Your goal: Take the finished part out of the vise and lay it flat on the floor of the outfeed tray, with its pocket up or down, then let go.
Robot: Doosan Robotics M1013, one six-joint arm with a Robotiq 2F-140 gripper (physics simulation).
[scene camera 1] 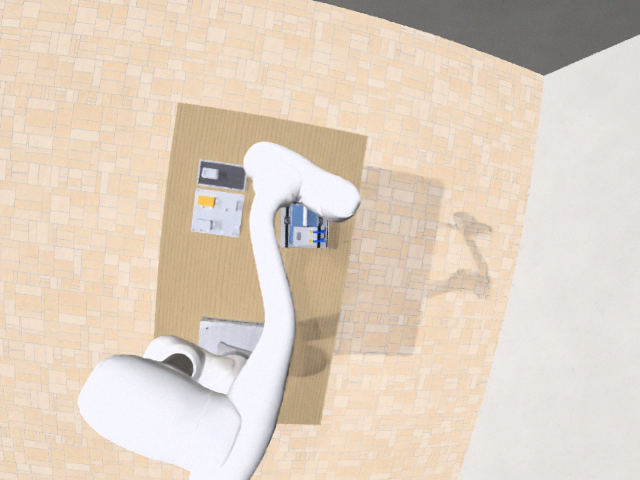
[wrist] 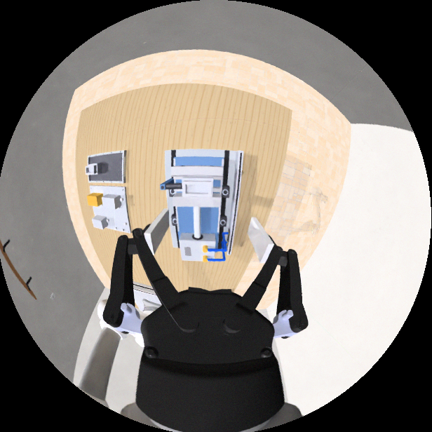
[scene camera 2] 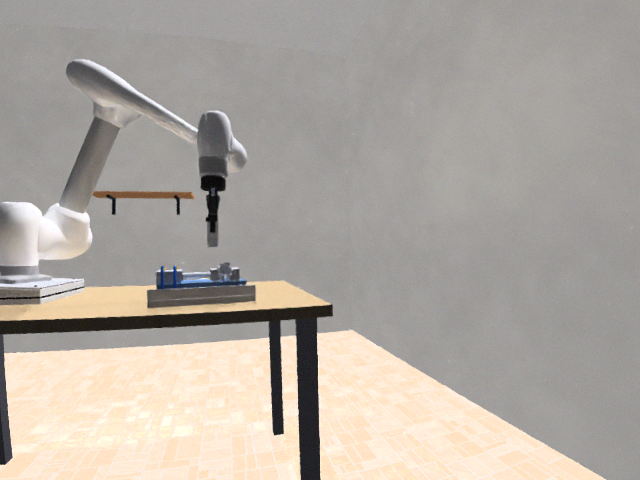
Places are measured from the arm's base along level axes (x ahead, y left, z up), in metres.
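Where they show: gripper, fingertip midpoint: (scene camera 2: 212, 246); arm's base, origin of the base link: (scene camera 1: 234, 366) (scene camera 2: 11, 280).
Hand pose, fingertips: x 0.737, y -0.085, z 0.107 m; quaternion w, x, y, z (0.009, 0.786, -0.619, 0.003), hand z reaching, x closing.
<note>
Things, the pixels of their top centre, and the offset from my fingertips.
- vise, middle of its top: (scene camera 2: 201, 268) (scene camera 1: 307, 211) 0.038 m back, 0.011 m left, 0.069 m down
- light grey piece, middle of its top: (scene camera 1: 209, 173) 0.022 m back, 0.408 m left, 0.127 m down
- light plate, middle of its top: (scene camera 1: 217, 213) 0.159 m back, 0.336 m left, 0.160 m down
- yellow block, middle of its top: (scene camera 1: 205, 201) 0.127 m back, 0.388 m left, 0.124 m down
The vise (scene camera 1: 303, 213) (scene camera 2: 202, 282) (wrist: 198, 215) has a blue bed and light grey jaws. In the wrist view the finished part (wrist: 198, 187), light grey with a rectangular pocket facing up, sits between its jaws. The arm hides it in scene camera 1. The outfeed tray (scene camera 1: 230, 177) (wrist: 114, 162) has a dark floor and stands to the left of the vise; a light grey piece (scene camera 1: 209, 173) (wrist: 92, 169) lies in its left end. My gripper (scene camera 2: 212, 245) (wrist: 209, 221) is open and empty, points down and hangs well above the vise.
A light plate (scene camera 1: 227, 227) (wrist: 117, 215) beside the tray bears a yellow block (scene camera 1: 206, 200) (wrist: 94, 199) and grey blocks. A dark handle (wrist: 172, 185) sticks out left of the part. Blue hoses (wrist: 217, 259) rise at the vise's near end. A shelf (scene camera 2: 144, 194) hangs on the wall.
</note>
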